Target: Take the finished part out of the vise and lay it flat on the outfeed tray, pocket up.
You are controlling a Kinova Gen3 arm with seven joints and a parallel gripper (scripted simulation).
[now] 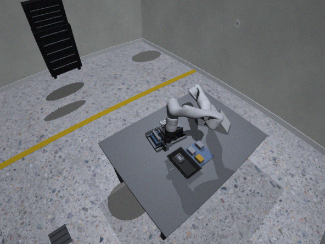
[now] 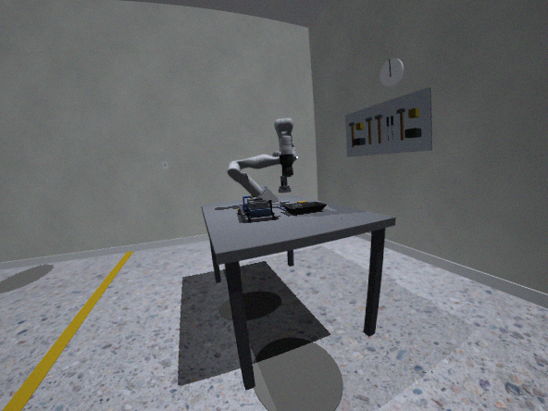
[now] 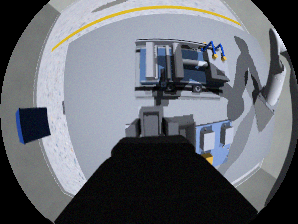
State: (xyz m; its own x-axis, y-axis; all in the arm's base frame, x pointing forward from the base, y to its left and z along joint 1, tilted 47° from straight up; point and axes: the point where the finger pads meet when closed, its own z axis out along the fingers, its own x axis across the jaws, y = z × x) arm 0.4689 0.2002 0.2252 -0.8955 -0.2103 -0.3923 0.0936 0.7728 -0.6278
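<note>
The yellow block is 16 cm behind my hand, 20 cm to the left of it and 16 cm below it. Also, from my hand: vise: 12 cm behind, 13 cm to the right, 14 cm below.
</note>
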